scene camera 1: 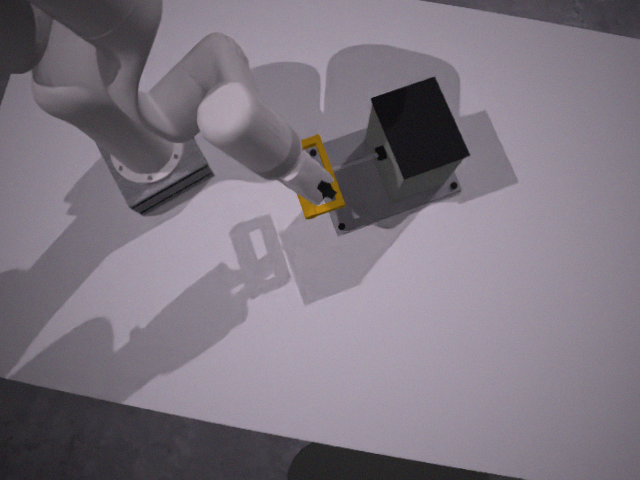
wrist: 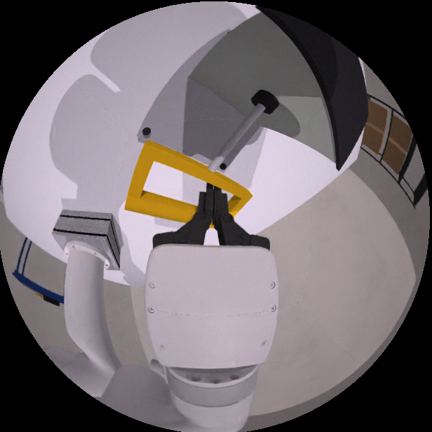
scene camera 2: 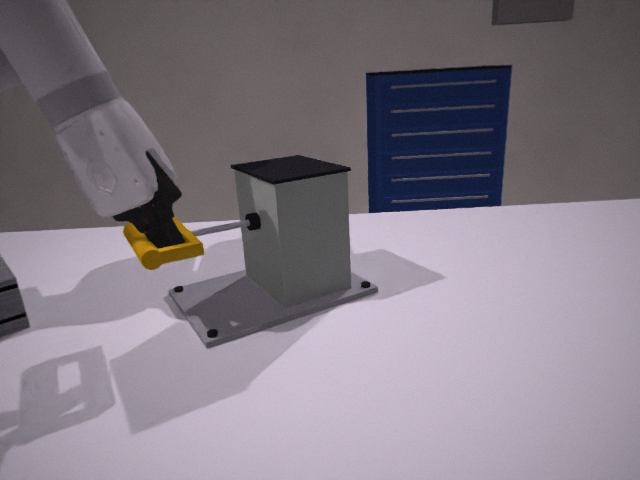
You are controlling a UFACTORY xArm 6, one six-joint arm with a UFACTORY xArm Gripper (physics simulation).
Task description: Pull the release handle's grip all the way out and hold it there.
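Observation:
The release handle's yellow grip (scene camera 1: pixel 315 212) (scene camera 2: pixel 178 253) (wrist: pixel 140 172) is a rectangular frame. It stands well out from the grey-green box (scene camera 1: pixel 418 129) (scene camera 2: pixel 312 232) (wrist: pixel 240 65), above the table. A long stretch of its metal rod (scene camera 1: pixel 356 162) (scene camera 2: pixel 219 228) (wrist: pixel 237 137) shows between the frame and the black collar (scene camera 1: pixel 381 152) (scene camera 2: pixel 252 221) (wrist: pixel 264 101). My gripper (scene camera 1: pixel 326 190) (scene camera 2: pixel 169 240) (wrist: pixel 212 189) is shut with nothing between its fingers. The fingers reach down into the frame's opening, near its right end in the wrist view. Whether they touch the outer bar is hard to tell.
The box has a black lid and stands on a grey base plate (scene camera 1: pixel 361 204) (scene camera 2: pixel 232 310) with dark bolts. My arm's base (scene camera 1: pixel 173 191) (wrist: pixel 85 225) is left of it on the white table (scene camera 1: pixel 465 310). A blue drawer cabinet (scene camera 2: pixel 439 144) stands behind the table.

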